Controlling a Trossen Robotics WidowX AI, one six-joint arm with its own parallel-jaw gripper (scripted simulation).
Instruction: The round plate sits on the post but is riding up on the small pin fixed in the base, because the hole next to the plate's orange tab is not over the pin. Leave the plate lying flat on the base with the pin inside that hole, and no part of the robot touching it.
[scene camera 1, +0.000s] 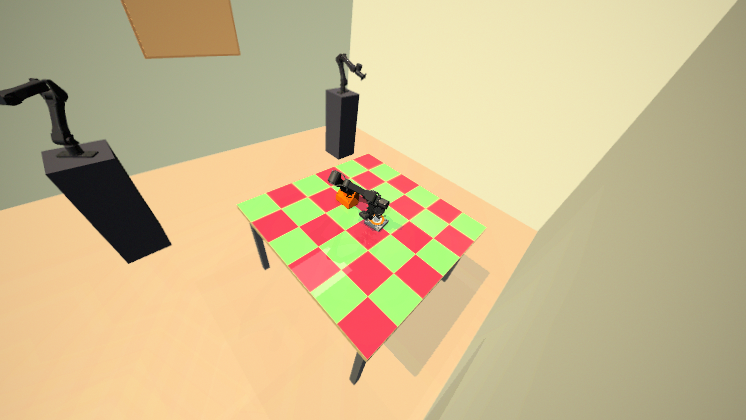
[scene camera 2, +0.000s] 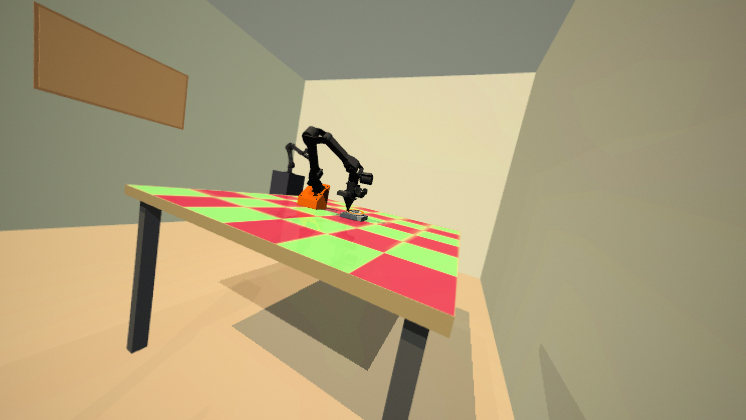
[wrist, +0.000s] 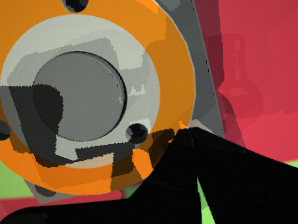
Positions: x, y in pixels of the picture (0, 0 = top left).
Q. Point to my gripper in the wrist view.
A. At 188, 137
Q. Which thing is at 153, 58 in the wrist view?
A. A round plate.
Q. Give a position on a grey square base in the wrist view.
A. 79, 95
